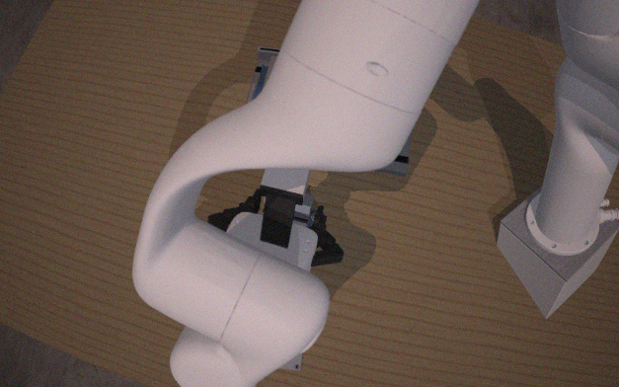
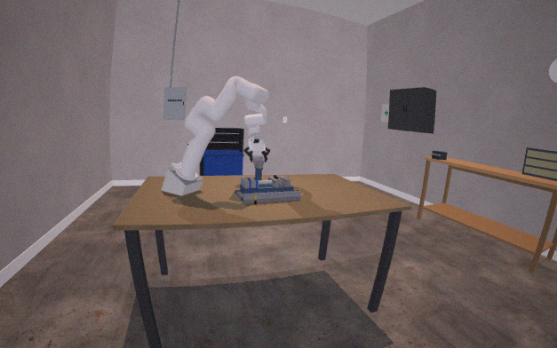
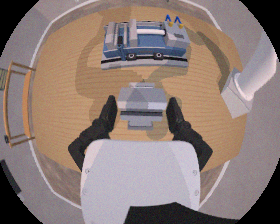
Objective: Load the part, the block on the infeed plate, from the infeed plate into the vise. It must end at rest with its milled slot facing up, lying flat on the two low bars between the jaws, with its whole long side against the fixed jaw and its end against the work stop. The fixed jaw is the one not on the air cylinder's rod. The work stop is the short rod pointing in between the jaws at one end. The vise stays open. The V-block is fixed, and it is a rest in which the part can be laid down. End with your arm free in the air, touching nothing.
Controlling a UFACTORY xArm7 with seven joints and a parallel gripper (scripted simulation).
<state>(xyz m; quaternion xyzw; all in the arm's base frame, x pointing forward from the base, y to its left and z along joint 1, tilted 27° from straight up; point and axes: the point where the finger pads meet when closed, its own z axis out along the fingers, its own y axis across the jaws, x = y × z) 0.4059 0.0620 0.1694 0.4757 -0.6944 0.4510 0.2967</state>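
The part lies right at my hand. Also, from my hand: work stop post: 160 mm to the right, 100 mm below, 20 mm ahead; work stop: 180 mm to the right, 70 mm below, 10 mm ahead; moving jaw: 220 mm to the right, 80 mm below, 30 mm behind.
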